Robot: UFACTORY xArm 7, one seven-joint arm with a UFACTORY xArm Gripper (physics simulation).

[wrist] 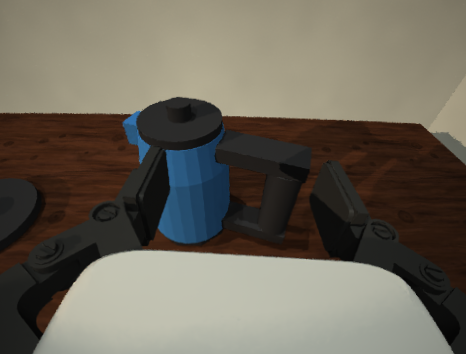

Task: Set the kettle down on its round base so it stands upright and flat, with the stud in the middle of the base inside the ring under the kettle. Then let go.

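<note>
A blue kettle (195,195) with a black lid, a blue spout on its left and a black handle (280,205) on its right stands upright on the table, left of the middle of the view. The dark round base (17,210) lies on the table at the left edge, apart from the kettle; part of it is cut off, and its middle stud cannot be made out. My gripper (242,174) is open, with nothing held. Its left finger overlaps the kettle's left side in the view, and its right finger is to the right of the handle. The ring under the kettle is hidden.
The brown wooden table (85,145) reaches back to a far edge in front of a beige wall (300,55). Its right edge slants down at the far right. The white gripper housing covers the bottom middle of the view.
</note>
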